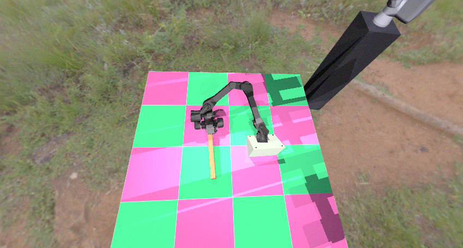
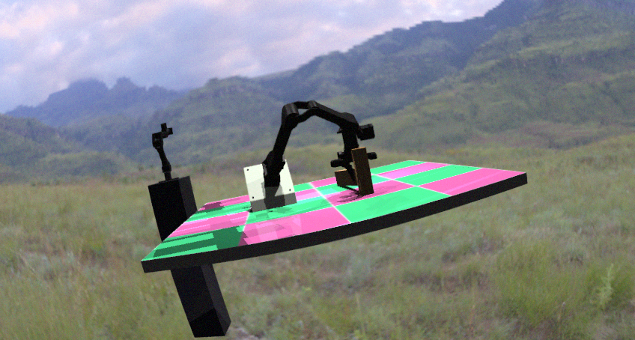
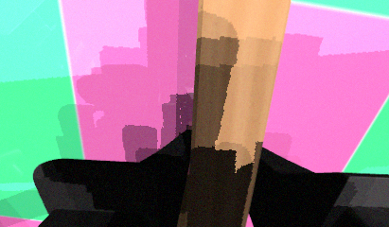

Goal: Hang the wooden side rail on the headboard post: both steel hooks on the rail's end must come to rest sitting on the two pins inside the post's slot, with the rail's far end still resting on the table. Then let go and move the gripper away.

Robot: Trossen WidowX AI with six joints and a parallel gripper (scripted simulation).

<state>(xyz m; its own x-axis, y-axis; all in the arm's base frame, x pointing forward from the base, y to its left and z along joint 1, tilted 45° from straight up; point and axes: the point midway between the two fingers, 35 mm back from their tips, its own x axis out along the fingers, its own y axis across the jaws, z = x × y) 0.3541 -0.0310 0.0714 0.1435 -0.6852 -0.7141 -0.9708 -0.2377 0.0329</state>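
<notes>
The headboard post lies 110 mm to the right of my gripper tip, 40 mm above it and 20 mm ahead of it.
</notes>
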